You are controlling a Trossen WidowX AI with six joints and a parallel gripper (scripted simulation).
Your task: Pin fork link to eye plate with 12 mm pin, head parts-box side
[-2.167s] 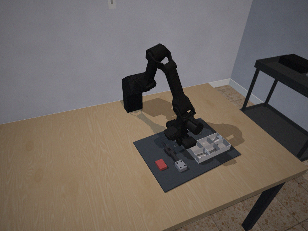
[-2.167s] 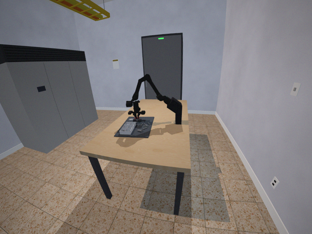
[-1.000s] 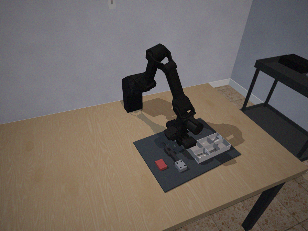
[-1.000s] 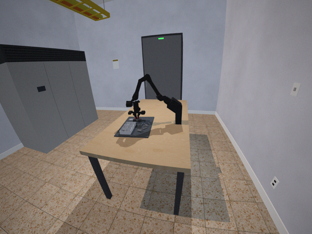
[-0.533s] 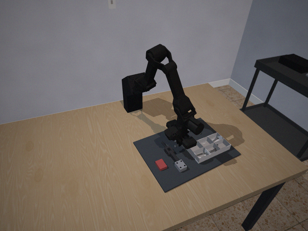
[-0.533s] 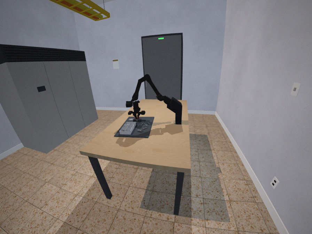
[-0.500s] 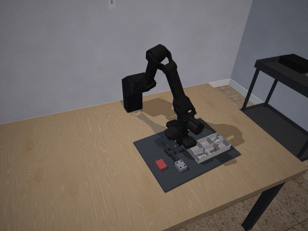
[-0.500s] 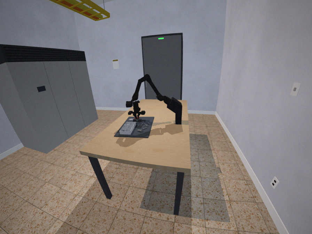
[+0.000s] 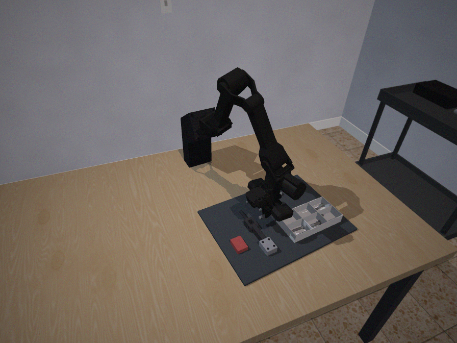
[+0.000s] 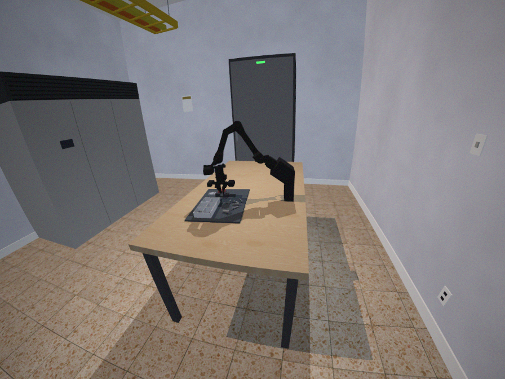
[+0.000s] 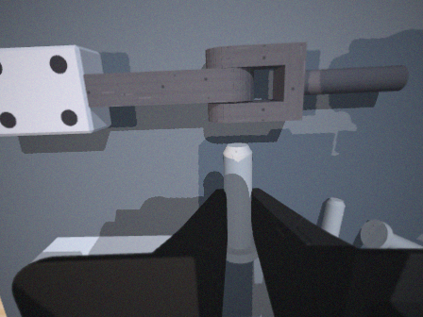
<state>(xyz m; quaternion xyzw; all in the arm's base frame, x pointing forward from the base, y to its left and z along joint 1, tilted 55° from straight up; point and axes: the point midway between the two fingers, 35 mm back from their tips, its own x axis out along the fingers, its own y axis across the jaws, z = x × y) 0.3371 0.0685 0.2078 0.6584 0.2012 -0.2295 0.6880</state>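
My hand is 30 mm above the grey pin. Also, from my hand: eye plate 60 mm below, 50 mm to the right, 20 mm ahead; light grey headed pin 70 mm below, 60 mm behind, 30 mm to the left; mat 80 mm below, 50 mm to the left.
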